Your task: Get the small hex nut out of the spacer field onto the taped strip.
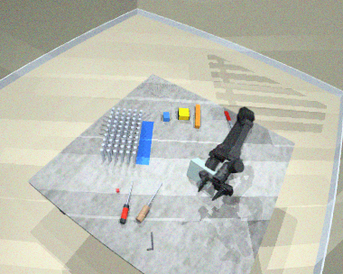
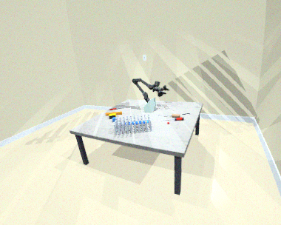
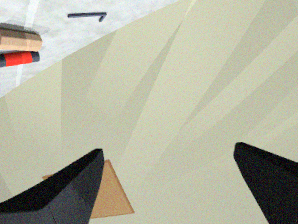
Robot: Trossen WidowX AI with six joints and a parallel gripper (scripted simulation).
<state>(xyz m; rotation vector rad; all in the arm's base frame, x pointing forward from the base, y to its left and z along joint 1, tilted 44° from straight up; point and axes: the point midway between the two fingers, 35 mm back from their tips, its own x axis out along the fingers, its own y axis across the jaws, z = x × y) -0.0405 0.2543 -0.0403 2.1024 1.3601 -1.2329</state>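
Now: the wooden-handled tool 25 cm ahead of my gripper tip, 5 cm to the left of it and 23 cm below it. From my gripper tip the other things lie so: blue taped strip 51 cm ahead, 27 cm to the right, 24 cm below; small red cube 44 cm ahead, 12 cm to the left, 23 cm below; blue block 50 cm ahead, 53 cm to the right, 22 cm below.
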